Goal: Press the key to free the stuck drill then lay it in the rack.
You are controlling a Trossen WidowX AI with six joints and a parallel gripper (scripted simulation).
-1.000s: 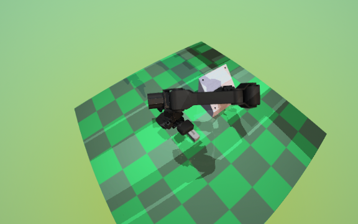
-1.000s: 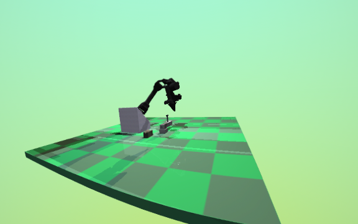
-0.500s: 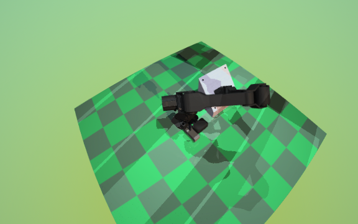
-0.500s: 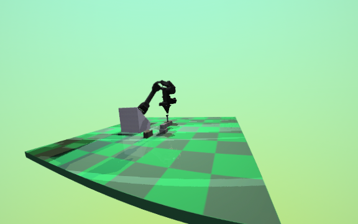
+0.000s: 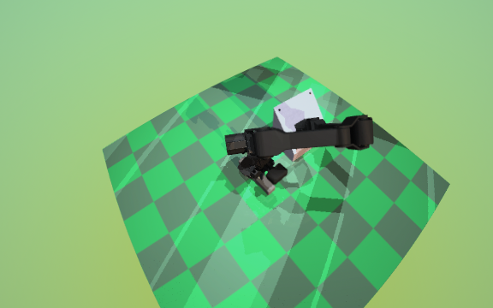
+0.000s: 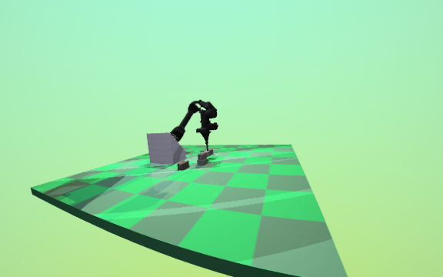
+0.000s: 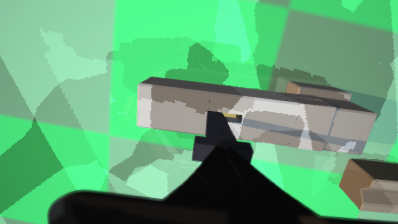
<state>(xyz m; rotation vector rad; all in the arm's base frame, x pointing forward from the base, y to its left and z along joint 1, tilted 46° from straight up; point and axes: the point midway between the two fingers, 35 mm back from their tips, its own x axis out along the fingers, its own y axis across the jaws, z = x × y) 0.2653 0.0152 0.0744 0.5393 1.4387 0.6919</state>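
The dark key lies 3 cm below my gripper tip. Also, from my gripper tip: drill 5 cm to the right, 8 cm below; rack 6 cm behind, 21 cm to the right, 11 cm below; long grey block 4 cm to the right, 9 cm below.
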